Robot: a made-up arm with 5 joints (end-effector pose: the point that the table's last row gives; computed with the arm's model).
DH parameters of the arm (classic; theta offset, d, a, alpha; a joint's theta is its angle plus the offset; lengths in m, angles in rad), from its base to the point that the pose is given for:
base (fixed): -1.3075 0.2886 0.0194 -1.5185
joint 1: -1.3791 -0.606 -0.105 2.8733
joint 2: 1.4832 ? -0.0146 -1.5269
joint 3: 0 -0.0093 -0.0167 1.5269
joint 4: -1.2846 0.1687 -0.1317 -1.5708
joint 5: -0.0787 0 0.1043 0
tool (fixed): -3.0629 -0.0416 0 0
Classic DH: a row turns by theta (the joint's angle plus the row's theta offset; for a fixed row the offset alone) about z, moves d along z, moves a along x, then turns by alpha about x.
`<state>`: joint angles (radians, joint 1 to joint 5).
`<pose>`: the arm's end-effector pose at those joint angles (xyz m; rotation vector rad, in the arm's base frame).
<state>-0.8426 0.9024 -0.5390 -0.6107 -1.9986</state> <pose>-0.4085 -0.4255 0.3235 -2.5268 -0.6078 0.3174</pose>
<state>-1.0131 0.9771 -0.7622 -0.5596 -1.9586</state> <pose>-0.3940 -0.3919 0.4445 -2.7492 -0.4725 0.6654</pose>
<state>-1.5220 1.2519 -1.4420 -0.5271 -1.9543</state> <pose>-0.3206 -0.1271 0.6399 2.5545 -0.4240 -1.3076</pose>
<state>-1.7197 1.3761 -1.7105 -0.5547 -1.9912</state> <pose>-0.2839 -0.0148 0.6386 2.3517 -0.8644 -1.3226</pose>
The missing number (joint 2, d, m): -0.3945
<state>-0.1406 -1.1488 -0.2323 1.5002 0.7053</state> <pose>-0.2706 -0.2530 0.0904 -1.1615 1.9356 1.1313</pose>
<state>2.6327 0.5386 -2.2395 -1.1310 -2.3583</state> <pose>-0.3669 0.3408 0.2834 2.1933 -1.3398 -0.0629</pose>
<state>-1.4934 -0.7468 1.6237 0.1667 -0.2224</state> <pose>-0.2411 -0.0458 0.2471 -0.5045 1.6397 -0.5732</pose>
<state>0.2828 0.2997 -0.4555 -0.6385 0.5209</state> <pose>-0.2883 -0.2137 0.0749 -0.8795 0.8380 2.2931</pose>
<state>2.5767 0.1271 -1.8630 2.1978 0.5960</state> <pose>-0.2604 0.1527 0.2285 -0.1844 0.8499 0.6259</pose>
